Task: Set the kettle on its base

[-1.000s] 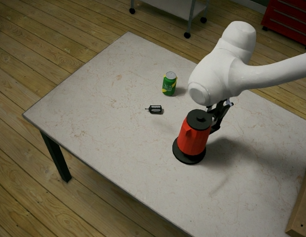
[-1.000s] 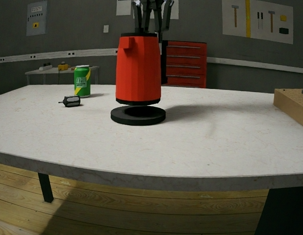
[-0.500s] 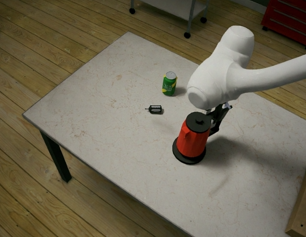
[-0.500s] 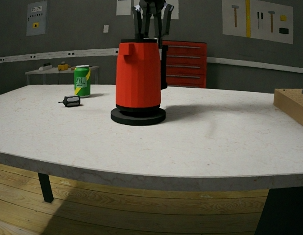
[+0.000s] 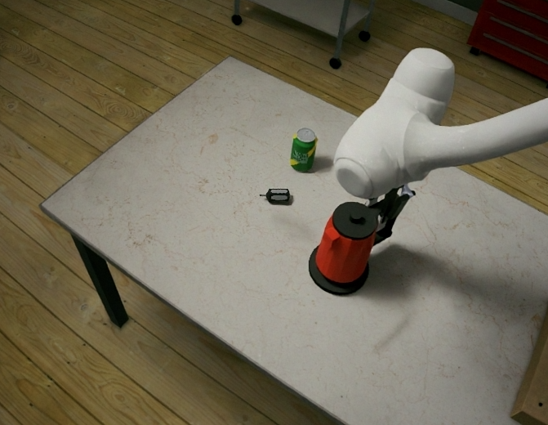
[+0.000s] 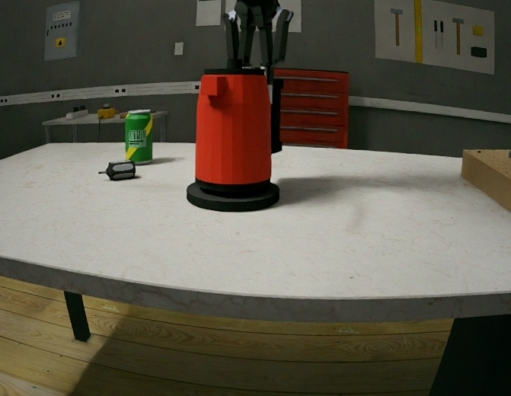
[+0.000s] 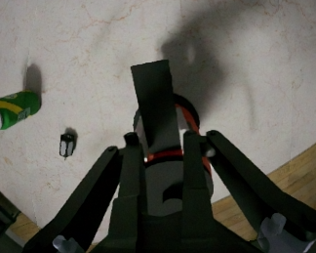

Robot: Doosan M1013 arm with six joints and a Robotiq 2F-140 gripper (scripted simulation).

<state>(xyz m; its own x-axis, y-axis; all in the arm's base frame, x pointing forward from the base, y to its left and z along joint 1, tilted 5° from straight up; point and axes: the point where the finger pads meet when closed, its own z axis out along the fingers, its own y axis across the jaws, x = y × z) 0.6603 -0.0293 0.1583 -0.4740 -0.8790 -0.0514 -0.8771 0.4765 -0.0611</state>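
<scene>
My hand is 60 mm above the red kettle, 30 mm to the right of it and 20 mm short of it. Also, from my hand: black round base: 170 mm below, 60 mm to the left, 30 mm ahead; black tool: 270 mm ahead, 160 mm below, 50 mm to the right.
</scene>
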